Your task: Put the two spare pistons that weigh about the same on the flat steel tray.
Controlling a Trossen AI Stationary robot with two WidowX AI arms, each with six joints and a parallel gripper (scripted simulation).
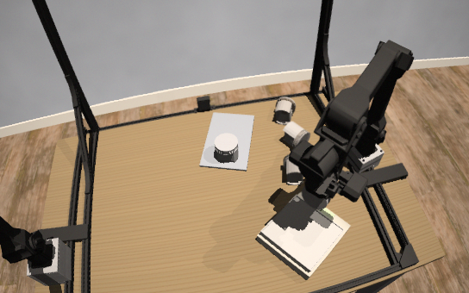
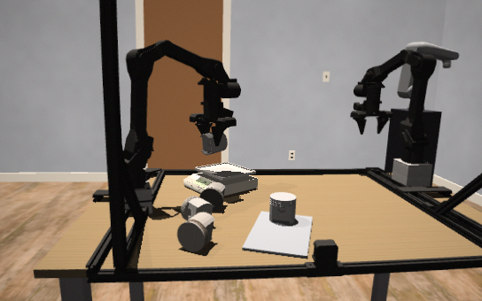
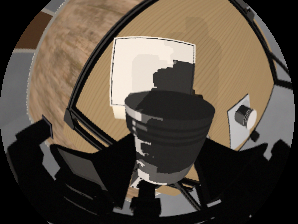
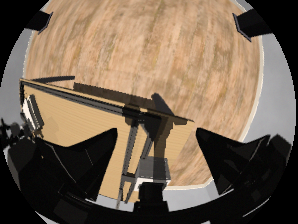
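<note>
Right now the flat steel tray is 38 cm behind my left hand, 20 cm below it and 10 cm to the right of it.
</note>
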